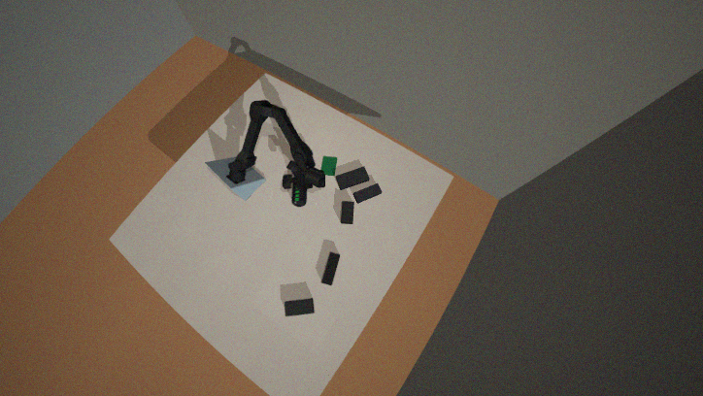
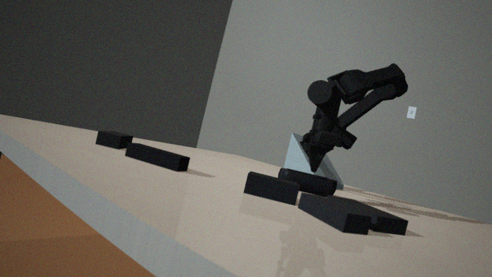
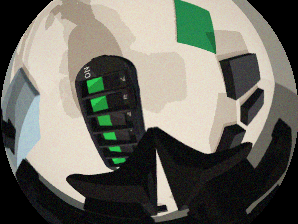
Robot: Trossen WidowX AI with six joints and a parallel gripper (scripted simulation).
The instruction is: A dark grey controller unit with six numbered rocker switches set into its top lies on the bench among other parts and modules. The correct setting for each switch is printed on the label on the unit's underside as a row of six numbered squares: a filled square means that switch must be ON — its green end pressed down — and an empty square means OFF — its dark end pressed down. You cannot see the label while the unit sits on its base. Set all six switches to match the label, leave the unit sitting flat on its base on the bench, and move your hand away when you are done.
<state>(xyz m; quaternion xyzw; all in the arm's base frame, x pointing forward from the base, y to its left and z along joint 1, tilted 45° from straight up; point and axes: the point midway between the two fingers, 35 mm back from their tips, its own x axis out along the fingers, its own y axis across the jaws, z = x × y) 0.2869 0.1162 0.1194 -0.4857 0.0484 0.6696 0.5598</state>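
Right now my gripper tip is 10 mm past the green card, 170 mm to the right of it and 60 mm above it. The rest, counted from my gripper tip: module (220 mm ahead, 20 mm to the left, 40 mm below).
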